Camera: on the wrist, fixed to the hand. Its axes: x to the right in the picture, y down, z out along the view.
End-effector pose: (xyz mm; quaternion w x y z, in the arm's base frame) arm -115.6 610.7 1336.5 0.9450 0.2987 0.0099 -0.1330
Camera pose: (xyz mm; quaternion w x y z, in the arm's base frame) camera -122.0 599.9 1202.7 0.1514 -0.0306 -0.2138 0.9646
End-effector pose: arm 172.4 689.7 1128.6 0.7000 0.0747 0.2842 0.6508
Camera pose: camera 195.2 659.3 999.7 0.6640 -0.1921 0.0529 -0.7207
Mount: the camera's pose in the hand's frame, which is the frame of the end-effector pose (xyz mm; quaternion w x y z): 9.6 -85.3 -103.4 0.0035 -0.0552 0.0805 0.9952
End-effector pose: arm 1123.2 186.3 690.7 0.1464 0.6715 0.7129 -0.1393
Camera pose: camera 1035.3 230.9 782.0 0.1188 0.7150 -0.6463 0.2386
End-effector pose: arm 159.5 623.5 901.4 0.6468 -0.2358 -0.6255 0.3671
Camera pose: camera 275.9 594.0 961.7 0.3257 0.6886 -0.2643 -0.5915
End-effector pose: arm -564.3 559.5 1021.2 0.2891 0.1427 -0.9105 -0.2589
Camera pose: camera -500.4 445.0 1050.5 0.3399 -0.9008 -0.1076 0.2480
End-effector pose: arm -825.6 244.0 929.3 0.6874 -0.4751 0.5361 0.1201
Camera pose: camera -828.7 115.5 968.6 0.1865 -0.4842 -0.5234 -0.6759
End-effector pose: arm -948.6 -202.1 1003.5 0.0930 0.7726 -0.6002 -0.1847
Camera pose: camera -829.3 -197.0 1065.2 0.2751 -0.5849 -0.7534 0.1210
